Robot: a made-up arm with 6 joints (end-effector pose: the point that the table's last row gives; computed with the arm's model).
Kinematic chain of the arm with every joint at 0, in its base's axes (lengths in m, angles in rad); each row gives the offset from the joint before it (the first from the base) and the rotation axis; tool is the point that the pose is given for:
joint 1: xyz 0 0 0.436 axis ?
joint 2: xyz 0 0 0 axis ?
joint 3: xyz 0 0 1.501 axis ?
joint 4: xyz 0 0 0 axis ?
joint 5: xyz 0.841 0 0 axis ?
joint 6: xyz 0 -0.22 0 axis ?
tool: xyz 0 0 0
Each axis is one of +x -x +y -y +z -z.
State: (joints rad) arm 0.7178 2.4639 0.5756 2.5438 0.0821 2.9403
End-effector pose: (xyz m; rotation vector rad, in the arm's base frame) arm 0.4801 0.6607 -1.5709 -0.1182 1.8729 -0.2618
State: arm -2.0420 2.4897 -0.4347 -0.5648 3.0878 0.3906
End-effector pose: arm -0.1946 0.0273 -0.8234 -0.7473 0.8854 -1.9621
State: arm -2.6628 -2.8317 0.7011 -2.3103 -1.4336 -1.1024
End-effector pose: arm 1.2196 0.4660 -1.1639 -0.2736 1.0737 -0.8193
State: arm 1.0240 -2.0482 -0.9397 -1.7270 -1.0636 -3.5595
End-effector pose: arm -0.4263 -0.6344 0.4021 -0.4286 -2.1971 0.8900
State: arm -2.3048 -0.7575 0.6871 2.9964 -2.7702 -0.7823
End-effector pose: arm 0.8027 0.5648 2.3649 0.1300 1.2167 0.4285
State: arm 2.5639 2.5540 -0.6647 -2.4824 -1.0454 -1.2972
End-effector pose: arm -0.0983 -0.1435 -0.6141 0.7755 0.3470 -1.3986
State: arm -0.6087 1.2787 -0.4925 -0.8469 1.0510 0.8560
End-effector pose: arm 0.8261 -0.7534 0.0769 -0.3193 1.1776 -1.0390
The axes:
joint 1: +z
joint 2: +y
joint 3: -y
joint 4: -x
joint 5: -y
joint 6: -x

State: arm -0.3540 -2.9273 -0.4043 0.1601 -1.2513 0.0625
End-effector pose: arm -1.0364 0.1515 -0.5716 -0.2252 -1.2566 -0.5075
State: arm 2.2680 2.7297 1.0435 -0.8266 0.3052 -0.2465
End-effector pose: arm -0.1062 0.3589 -1.7562 -0.8135 1.1401 0.9954
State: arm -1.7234 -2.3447 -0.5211 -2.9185 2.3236 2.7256
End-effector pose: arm 0.4001 1.1897 0.2133 0.8020 -0.1144 -1.9431
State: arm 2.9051 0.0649 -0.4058 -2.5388 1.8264 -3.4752
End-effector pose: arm -0.8108 0.0090 1.4413 -2.1529 -0.1643 0.9789
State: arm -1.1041 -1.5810 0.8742 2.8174 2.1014 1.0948
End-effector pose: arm -0.8018 2.0549 0.8995 1.5357 -0.9071 -0.3027
